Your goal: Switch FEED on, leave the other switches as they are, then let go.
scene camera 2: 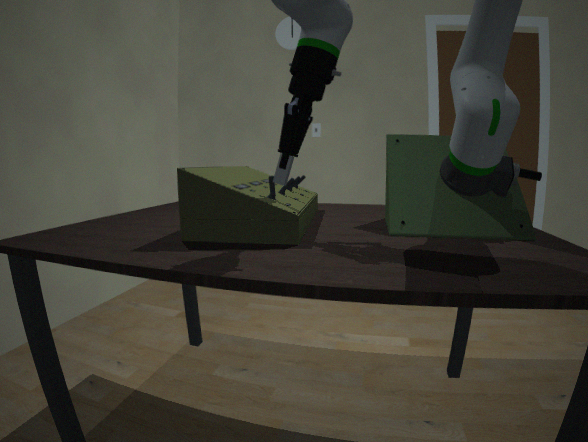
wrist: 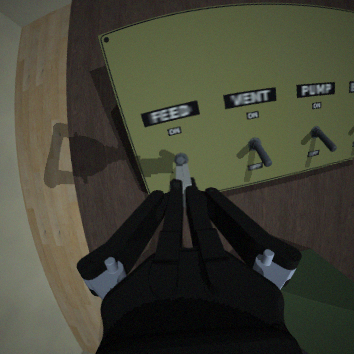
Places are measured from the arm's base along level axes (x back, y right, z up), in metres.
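Pixels of known places: gripper, between the fingertips: (scene camera 2: 279,183) (wrist: 181,172); arm's base, origin of its link: (scene camera 2: 467,174).
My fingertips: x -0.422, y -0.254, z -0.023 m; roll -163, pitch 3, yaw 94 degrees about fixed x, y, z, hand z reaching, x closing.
Note:
Ahead of a thing's pixels: the offset from my fingertips to its top centre. Level surfaces: height alone.
The olive switch panel (scene camera 2: 225,210) (wrist: 200,60) stands on the table. The FEED lever {dx -0.016, dy -0.002, dz +0.018 m} (scene camera 2: 272,187) (wrist: 181,159) stands nearly upright from the panel in the scene view, apart in angle from the others; in the wrist view it is seen almost end-on, below its ON mark. The VENT lever {dx -0.031, dy +0.117, dz +0.009 m} (wrist: 262,153) and PUMP lever {dx -0.060, dy +0.234, dz +0.009 m} (wrist: 325,139) lean toward their OFF marks. My gripper (scene camera 2: 281,179) (wrist: 181,172) is shut and empty, its tips right at the FEED lever on the OFF side, touching or nearly touching it. The FEED lever's OFF mark is hidden.
Part of a fourth lever (wrist: 351,131) shows at the right edge of the wrist view. A large green box (scene camera 2: 415,185) stands on the dark table {dz -0.118 m} (scene camera 2: 350,275) to the right in the scene view, behind the arm's lower joint. A door (scene camera 2: 530,125) is behind.

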